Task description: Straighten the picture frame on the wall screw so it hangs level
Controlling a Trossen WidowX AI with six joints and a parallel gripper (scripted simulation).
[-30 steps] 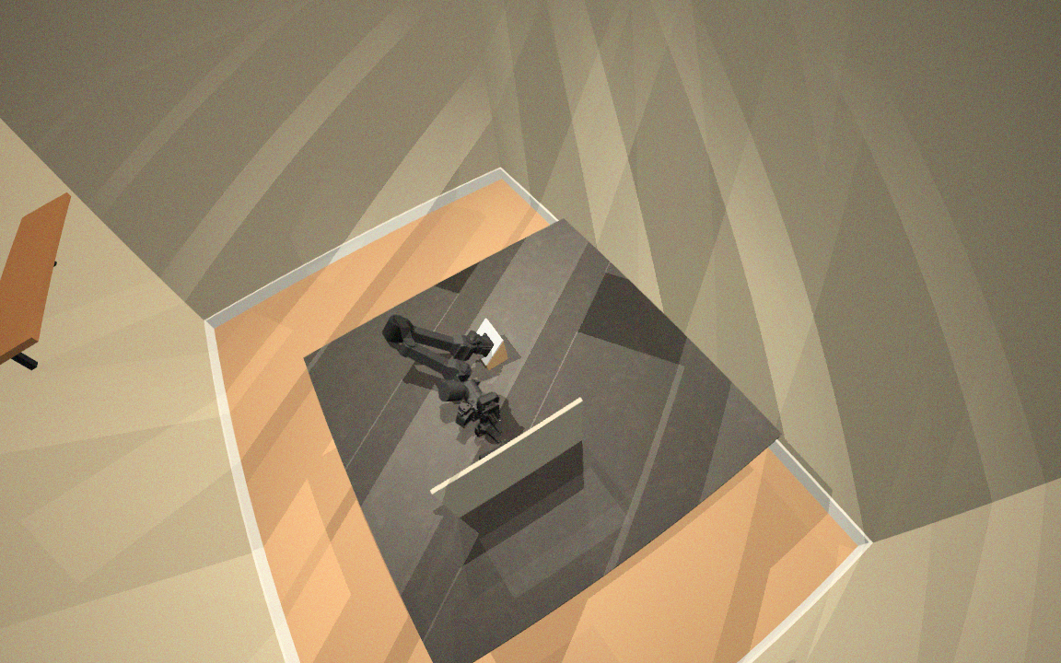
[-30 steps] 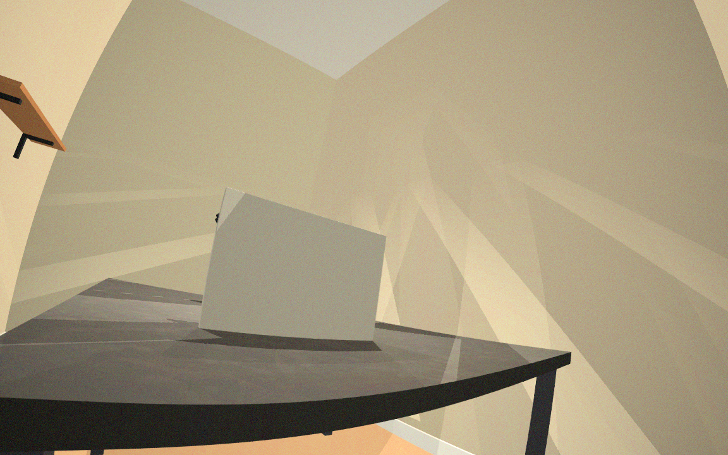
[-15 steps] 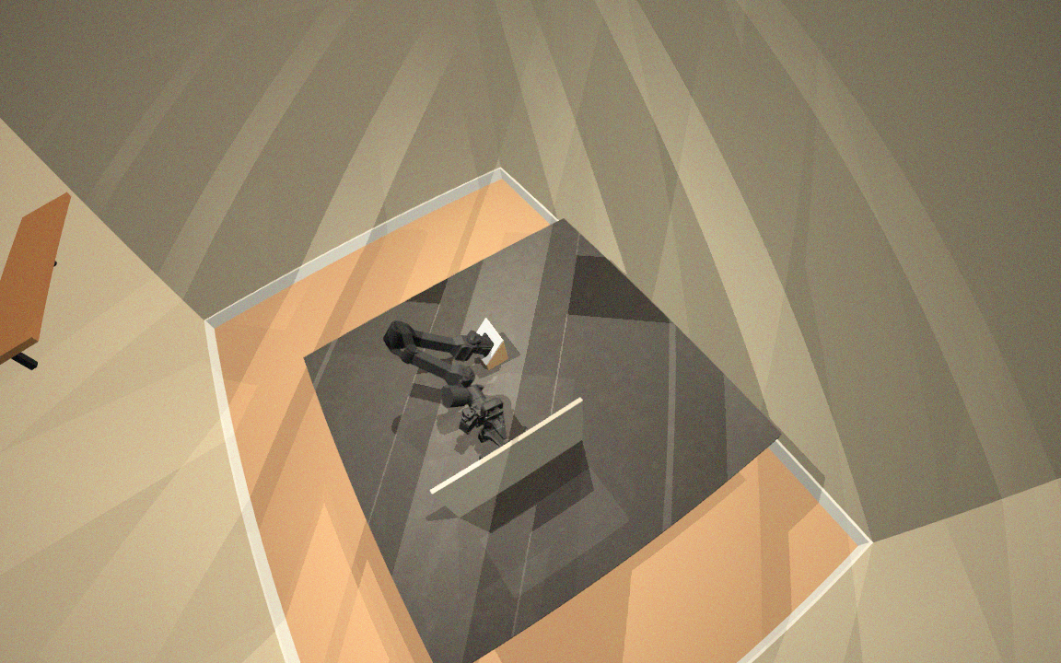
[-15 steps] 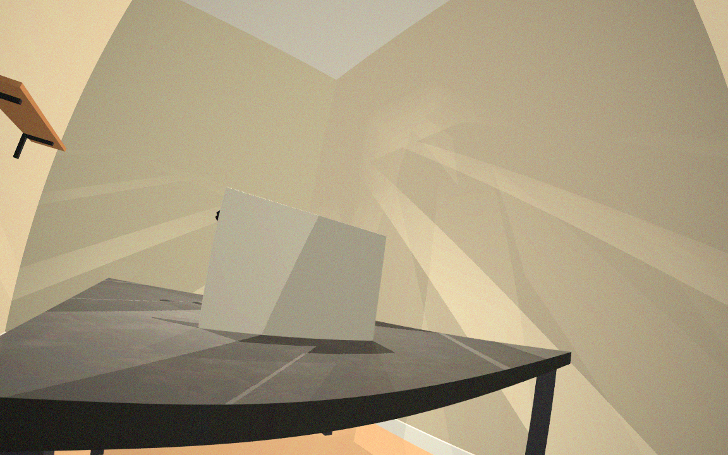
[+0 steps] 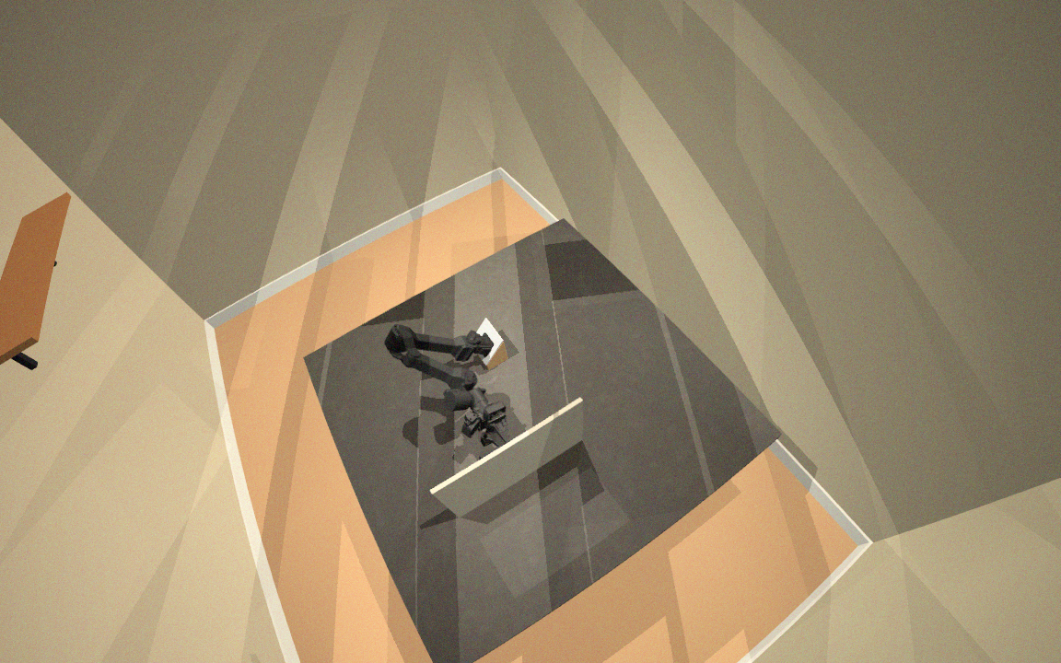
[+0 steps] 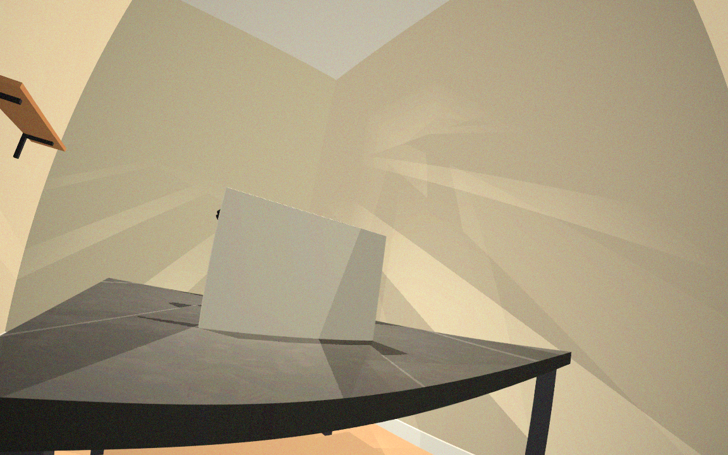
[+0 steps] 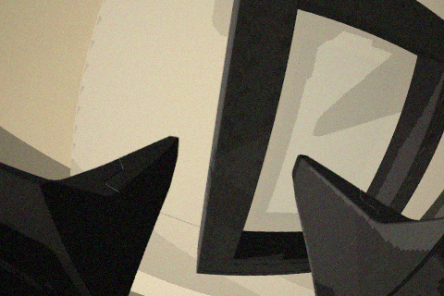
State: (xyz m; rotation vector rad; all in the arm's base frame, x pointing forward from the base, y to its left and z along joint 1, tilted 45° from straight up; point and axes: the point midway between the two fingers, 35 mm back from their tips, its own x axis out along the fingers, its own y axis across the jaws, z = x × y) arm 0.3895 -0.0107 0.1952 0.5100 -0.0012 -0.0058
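Right now my gripper tip is 5 cm above the picture frame, 2 cm to the left of it and 1 cm short of it. Also, from my gripper tip: wall panel: 6 cm below, 2 cm ahead.
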